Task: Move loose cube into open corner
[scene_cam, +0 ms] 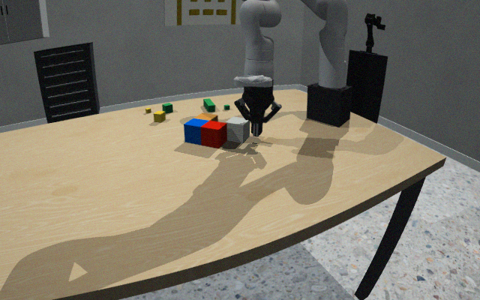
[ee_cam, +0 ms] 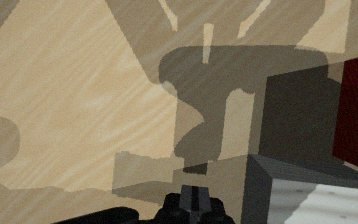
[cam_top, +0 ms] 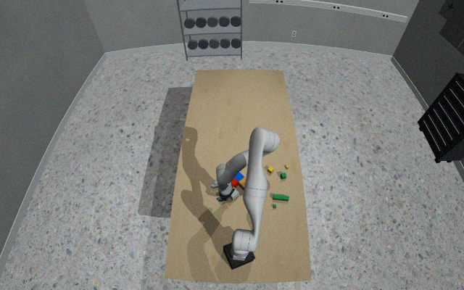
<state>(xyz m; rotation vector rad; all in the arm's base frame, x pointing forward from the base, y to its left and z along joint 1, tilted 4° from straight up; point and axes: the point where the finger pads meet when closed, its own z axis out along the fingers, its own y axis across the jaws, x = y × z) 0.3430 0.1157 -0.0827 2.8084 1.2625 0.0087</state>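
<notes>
Right now the white cube is 4 cm ahead of my hand, 4 cm to the right of it and 1 cm below it. Also, from my hand: blue cube 15 cm ahead, 6 cm to the right, 1 cm below; long green block 5 cm ahead, 34 cm to the right, 2 cm below; red cube 11 cm ahead, 2 cm to the right, 1 cm below.
</notes>
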